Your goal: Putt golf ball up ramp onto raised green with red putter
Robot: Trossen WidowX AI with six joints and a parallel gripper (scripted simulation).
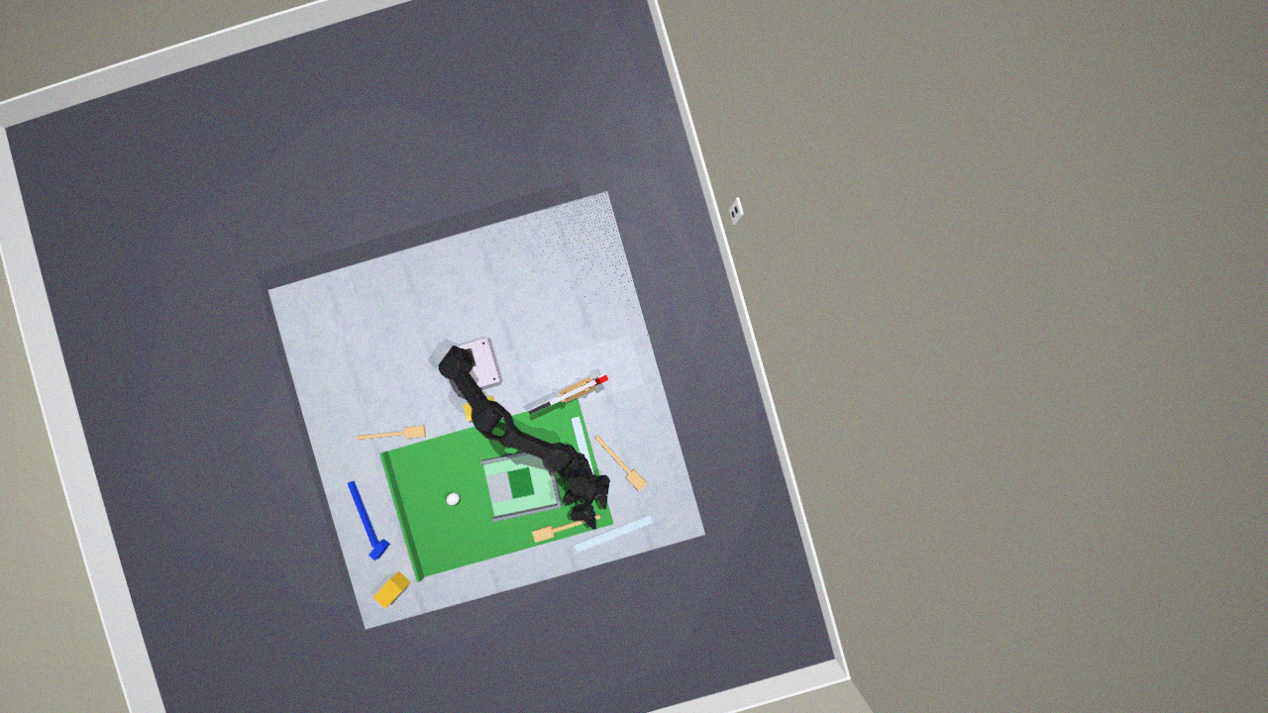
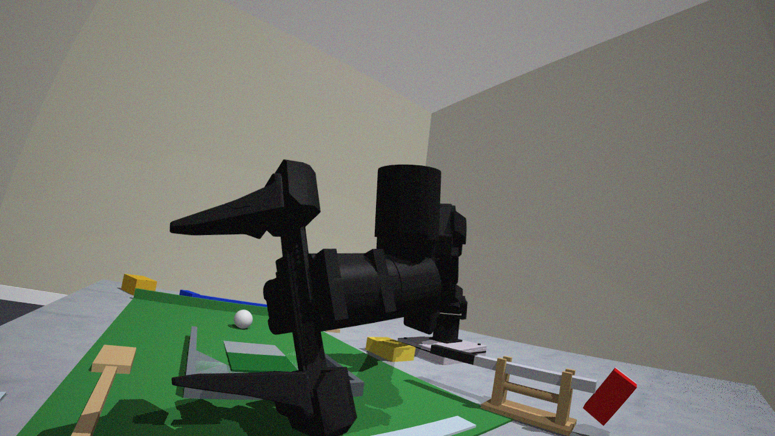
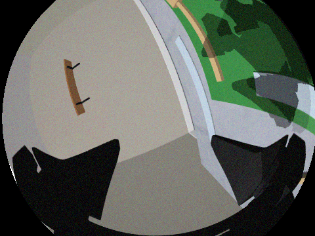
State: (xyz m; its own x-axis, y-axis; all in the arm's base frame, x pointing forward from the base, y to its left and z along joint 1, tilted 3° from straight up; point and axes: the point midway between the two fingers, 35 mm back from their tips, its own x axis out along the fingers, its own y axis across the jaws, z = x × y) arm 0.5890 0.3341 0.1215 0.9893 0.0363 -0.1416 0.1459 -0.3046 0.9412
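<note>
Right now the red putter is 420 mm behind my gripper tip and 70 mm below it. Also, from my gripper tip: wooden rack: 420 mm behind, 90 mm below, 20 mm to the left; white golf ball: 510 mm to the right, 160 mm behind, 110 mm below; blue putter: 850 mm to the right, 160 mm behind, 120 mm below.
</note>
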